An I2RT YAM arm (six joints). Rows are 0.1 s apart.
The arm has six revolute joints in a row. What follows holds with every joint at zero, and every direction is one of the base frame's.
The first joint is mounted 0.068 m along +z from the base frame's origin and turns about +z.
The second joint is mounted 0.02 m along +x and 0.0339 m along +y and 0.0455 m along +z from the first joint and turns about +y.
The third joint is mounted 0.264 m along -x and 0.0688 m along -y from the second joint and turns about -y.
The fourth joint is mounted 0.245 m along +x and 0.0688 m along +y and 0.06 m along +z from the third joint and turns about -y.
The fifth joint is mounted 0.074 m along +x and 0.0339 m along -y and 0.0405 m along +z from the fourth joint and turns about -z.
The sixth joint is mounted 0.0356 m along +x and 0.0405 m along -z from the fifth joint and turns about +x.
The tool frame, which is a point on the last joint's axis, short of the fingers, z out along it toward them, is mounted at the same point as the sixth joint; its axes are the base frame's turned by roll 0, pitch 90 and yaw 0 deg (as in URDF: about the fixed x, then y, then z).
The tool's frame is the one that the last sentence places.
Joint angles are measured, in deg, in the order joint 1, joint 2, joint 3, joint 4, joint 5, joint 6. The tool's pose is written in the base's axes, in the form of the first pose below.
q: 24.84 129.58 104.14 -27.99 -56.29 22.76
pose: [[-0.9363 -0.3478 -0.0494 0.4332], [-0.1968 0.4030 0.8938 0.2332], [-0.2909 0.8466 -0.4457 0.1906], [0 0 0 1]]
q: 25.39 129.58 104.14 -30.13 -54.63 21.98
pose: [[-0.9398 -0.3375 -0.0540 0.4291], [-0.2062 0.4340 0.8770 0.2358], [-0.2726 0.8353 -0.4774 0.1879], [0 0 0 1]]
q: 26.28 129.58 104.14 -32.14 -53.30 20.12
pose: [[-0.9343 -0.3500 -0.0677 0.4234], [-0.2321 0.4530 0.8608 0.2409], [-0.2706 0.8199 -0.5045 0.1855], [0 0 0 1]]
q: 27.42 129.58 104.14 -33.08 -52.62 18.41
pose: [[-0.9229 -0.3757 -0.0845 0.4176], [-0.2628 0.4540 0.8513 0.2485], [-0.2815 0.8079 -0.5177 0.1844], [0 0 0 1]]
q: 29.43 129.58 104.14 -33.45 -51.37 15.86
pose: [[-0.8972 -0.4294 -0.1029 0.4087], [-0.3103 0.4472 0.8389 0.2625], [-0.3142 0.7846 -0.5345 0.1835], [0 0 0 1]]
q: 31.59 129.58 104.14 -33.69 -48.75 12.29
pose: [[-0.8579 -0.5029 -0.1057 0.3993], [-0.3628 0.4470 0.8176 0.2770], [-0.3640 0.7398 -0.5659 0.1822], [0 0 0 1]]
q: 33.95 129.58 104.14 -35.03 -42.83 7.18
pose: [[-0.8020 -0.5919 -0.0798 0.3884], [-0.4295 0.4787 0.7658 0.2907], [-0.4151 0.6485 -0.6381 0.1788], [0 0 0 1]]
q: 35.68 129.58 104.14 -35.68 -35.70 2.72
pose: [[-0.7438 -0.6680 -0.0218 0.3818], [-0.4866 0.5189 0.7028 0.2997], [-0.4582 0.5333 -0.7111 0.1758], [0 0 0 1]]
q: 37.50 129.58 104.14 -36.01 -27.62 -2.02
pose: [[-0.6712 -0.7393 0.0537 0.3753], [-0.5544 0.5489 0.6256 0.3087], [-0.4920 0.3901 -0.7783 0.1732], [0 0 0 1]]
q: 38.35 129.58 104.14 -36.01 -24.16 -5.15
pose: [[-0.6215 -0.7784 0.0880 0.3722], [-0.5962 0.5429 0.5915 0.3130], [-0.5083 0.3152 -0.8015 0.1724], [0 0 0 1]]
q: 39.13 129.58 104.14 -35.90 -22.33 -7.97
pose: [[-0.5736 -0.8125 0.1044 0.3689], [-0.6320 0.5199 0.5747 0.3175], [-0.5212 0.2637 -0.8117 0.1721], [0 0 0 1]]
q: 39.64 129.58 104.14 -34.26 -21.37 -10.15
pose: [[-0.5248 -0.8413 0.1293 0.3685], [-0.6479 0.4934 0.5803 0.3221], [-0.5521 0.2208 -0.8040 0.1734], [0 0 0 1]]
